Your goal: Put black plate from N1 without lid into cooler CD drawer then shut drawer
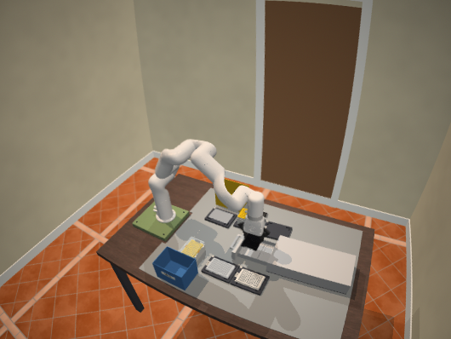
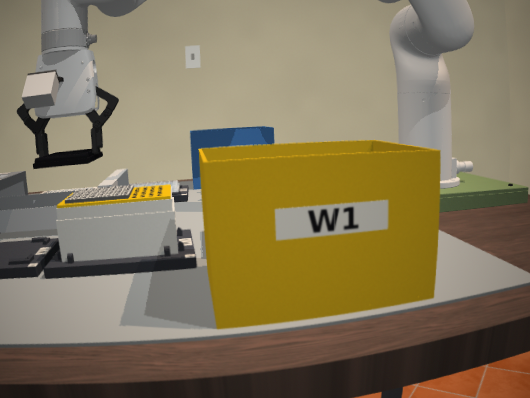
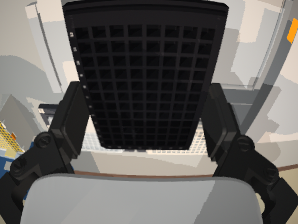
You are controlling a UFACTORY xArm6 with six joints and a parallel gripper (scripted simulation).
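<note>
My hand is 90 mm above the cooler drawer and 30 mm short of it. Also, from my hand: dark nest: 190 mm to the left, 110 mm below, 70 mm ahead; then black plate: 10 mm below; then tip box: 190 mm to the left, 110 mm behind, 60 mm below.
</note>
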